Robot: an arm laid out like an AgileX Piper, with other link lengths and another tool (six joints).
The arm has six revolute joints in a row. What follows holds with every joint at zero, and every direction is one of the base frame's.
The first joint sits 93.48 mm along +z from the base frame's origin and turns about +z.
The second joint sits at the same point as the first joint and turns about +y.
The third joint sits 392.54 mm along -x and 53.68 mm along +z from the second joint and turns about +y.
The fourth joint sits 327.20 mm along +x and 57.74 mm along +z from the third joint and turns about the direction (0.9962, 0, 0.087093).
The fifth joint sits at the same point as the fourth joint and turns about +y.
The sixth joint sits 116.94 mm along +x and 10.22 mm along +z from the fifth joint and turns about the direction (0.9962, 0, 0.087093).
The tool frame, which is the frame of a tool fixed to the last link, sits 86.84 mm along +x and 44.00 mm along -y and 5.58 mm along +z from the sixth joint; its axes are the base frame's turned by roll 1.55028, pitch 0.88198 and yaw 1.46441 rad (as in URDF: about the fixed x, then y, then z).
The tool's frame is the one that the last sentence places.
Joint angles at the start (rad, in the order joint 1, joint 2, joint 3, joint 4, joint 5, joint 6):
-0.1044, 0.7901, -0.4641, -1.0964, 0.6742, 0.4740
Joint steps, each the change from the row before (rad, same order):
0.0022, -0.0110, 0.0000, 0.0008, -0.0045, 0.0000
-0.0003, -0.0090, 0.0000, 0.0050, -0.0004, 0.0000
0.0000, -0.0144, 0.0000, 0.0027, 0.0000, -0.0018
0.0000, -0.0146, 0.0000, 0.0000, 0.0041, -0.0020
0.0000, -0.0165, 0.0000, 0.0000, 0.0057, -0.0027
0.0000, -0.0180, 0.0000, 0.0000, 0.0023, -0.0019
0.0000, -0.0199, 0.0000, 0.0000, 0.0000, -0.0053
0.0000, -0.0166, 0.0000, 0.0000, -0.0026, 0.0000
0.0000, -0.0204, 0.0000, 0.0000, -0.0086, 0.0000
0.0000, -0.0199, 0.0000, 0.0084, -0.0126, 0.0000
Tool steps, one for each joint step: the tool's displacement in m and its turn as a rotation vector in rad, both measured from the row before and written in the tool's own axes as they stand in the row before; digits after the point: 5 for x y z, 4 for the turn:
-0.00144, -0.00048, -0.00257, -0.0078, -0.0100, 0.0069
-0.00022, -0.00140, -0.00191, -0.0026, -0.0036, 0.0095
-0.00112, -0.00235, -0.00319, -0.0028, -0.0093, 0.0094
-0.00119, -0.00324, -0.00329, 0.0016, -0.0096, 0.0072
-0.00125, -0.00386, -0.00371, 0.0028, -0.0104, 0.0077
-0.00162, -0.00353, -0.00402, -0.0005, -0.0127, 0.0097
-0.00210, -0.00336, -0.00446, -0.0028, -0.0155, 0.0077
-0.00181, -0.00244, -0.00371, -0.0047, -0.0135, 0.0109
-0.00270, -0.00199, -0.00459, -0.0106, -0.0189, 0.0136
-0.00186, -0.00082, -0.00435, -0.0164, -0.0148, 0.0193

